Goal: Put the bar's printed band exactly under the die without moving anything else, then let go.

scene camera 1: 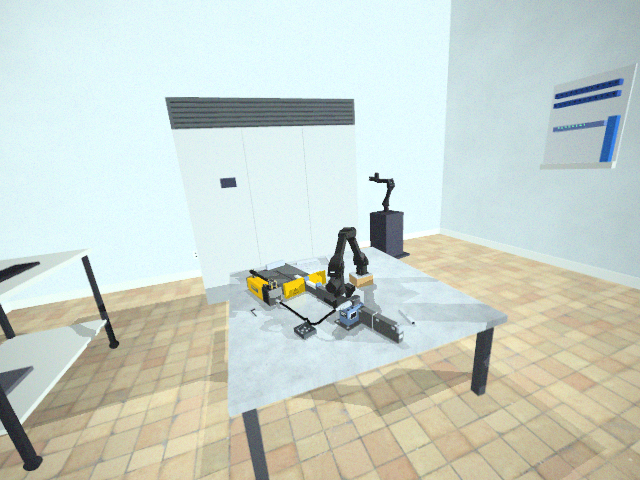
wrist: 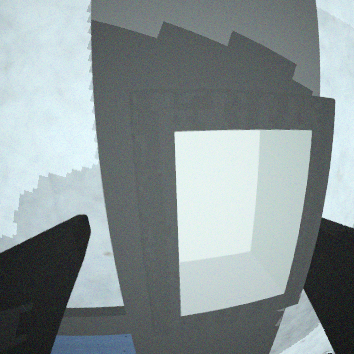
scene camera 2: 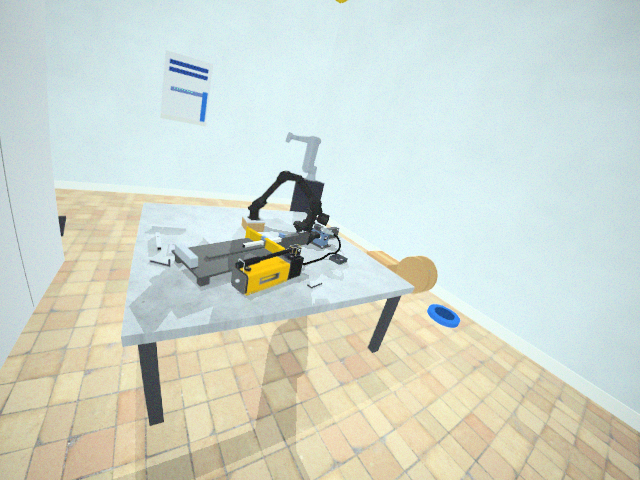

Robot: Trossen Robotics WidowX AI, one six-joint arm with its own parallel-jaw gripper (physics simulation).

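Frame: origin at the arm's base, x ahead, y left, z up, level; millimetres.
Where they show: arm's base, origin of the base link: (scene camera 1: 362, 273) (scene camera 2: 253, 218).
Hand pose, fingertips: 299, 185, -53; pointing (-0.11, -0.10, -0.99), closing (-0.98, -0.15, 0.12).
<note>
Each offset is from my fingertips to the top centre of the thing, as dx, dy, dz. "*": to the spot under its first point. Level surfaces: height alone.
A long dark grey beam (scene camera 1: 385, 326) (wrist: 117, 125) runs past a blue device @[* +61, +160, +53] (scene camera 1: 349, 314) (scene camera 2: 322, 238) (wrist: 95, 344) on the table. In the wrist view the beam passes below my gripper, with a pale rectangular recess @[* +6, -31, +55] (wrist: 217, 195) in a dark grey frame, right of the midline between the fingers. I cannot tell for certain which part is the bar; its printed band and the die are not clearly visible. My gripper (wrist: 180, 219) is open with nothing held. Its fingers stand on either side of the grey body, and the right fingertip is hidden behind it.
A yellow machine (scene camera 1: 294, 287) (scene camera 2: 266, 277) stands beside a dark flat bed @[dz +35] (scene camera 2: 222, 262). A black cable runs between the machine, a small black box @[* +250, +51, -14] (scene camera 1: 305, 329) (scene camera 2: 338, 258) and the blue device. A pale block @[* +143, -734, +71] (scene camera 2: 186, 255) lies at the bed's end, and a small hex key @[+408, -256, -9] (scene camera 2: 314, 284) near the edge.
</note>
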